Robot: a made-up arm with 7 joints. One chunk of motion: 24 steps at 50 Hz.
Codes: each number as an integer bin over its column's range. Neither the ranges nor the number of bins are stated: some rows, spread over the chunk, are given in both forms.
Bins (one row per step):
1: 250 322 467 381 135 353 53
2: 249 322 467 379 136 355 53
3: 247 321 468 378 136 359 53
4: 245 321 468 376 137 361 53
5: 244 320 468 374 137 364 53
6: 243 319 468 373 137 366 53
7: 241 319 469 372 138 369 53
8: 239 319 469 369 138 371 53
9: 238 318 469 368 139 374 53
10: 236 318 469 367 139 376 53
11: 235 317 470 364 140 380 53
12: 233 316 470 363 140 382 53
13: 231 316 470 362 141 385 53
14: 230 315 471 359 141 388 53
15: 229 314 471 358 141 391 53
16: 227 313 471 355 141 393 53
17: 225 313 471 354 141 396 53
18: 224 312 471 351 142 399 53
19: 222 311 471 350 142 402 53
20: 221 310 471 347 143 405 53
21: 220 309 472 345 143 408 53
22: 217 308 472 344 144 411 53
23: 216 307 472 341 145 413 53
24: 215 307 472 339 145 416 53
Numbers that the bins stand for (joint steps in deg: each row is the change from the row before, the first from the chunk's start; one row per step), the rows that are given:
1: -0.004 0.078 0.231 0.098 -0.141 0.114 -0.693
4: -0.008 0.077 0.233 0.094 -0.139 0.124 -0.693
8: -0.013 0.075 0.234 0.089 -0.138 0.136 -0.693
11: -0.016 0.072 0.236 0.085 -0.136 0.146 -0.693
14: -0.020 0.070 0.237 0.081 -0.134 0.156 -0.693
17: -0.024 0.068 0.237 0.077 -0.134 0.165 -0.693
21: -0.028 0.063 0.239 0.070 -0.132 0.179 -0.693
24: -0.032 0.060 0.239 0.065 -0.130 0.188 -0.693
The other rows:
2: -0.005 0.078 0.231 0.097 -0.140 0.117 -0.693
3: -0.007 0.077 0.233 0.096 -0.140 0.122 -0.693
5: -0.009 0.076 0.233 0.093 -0.139 0.127 -0.693
6: -0.010 0.075 0.233 0.092 -0.139 0.130 -0.693
7: -0.011 0.075 0.234 0.091 -0.138 0.133 -0.693
9: -0.014 0.073 0.234 0.088 -0.137 0.139 -0.693
10: -0.015 0.073 0.234 0.087 -0.137 0.141 -0.693
12: -0.018 0.071 0.236 0.084 -0.136 0.149 -0.693
13: -0.019 0.071 0.236 0.083 -0.134 0.152 -0.693
15: -0.021 0.069 0.237 0.080 -0.134 0.159 -0.693
16: -0.022 0.068 0.237 0.078 -0.134 0.161 -0.693
18: -0.025 0.066 0.237 0.075 -0.133 0.168 -0.693
19: -0.026 0.065 0.237 0.074 -0.133 0.172 -0.693
20: -0.027 0.064 0.237 0.072 -0.132 0.176 -0.693
22: -0.030 0.062 0.239 0.069 -0.131 0.183 -0.693
23: -0.031 0.060 0.239 0.067 -0.130 0.185 -0.693

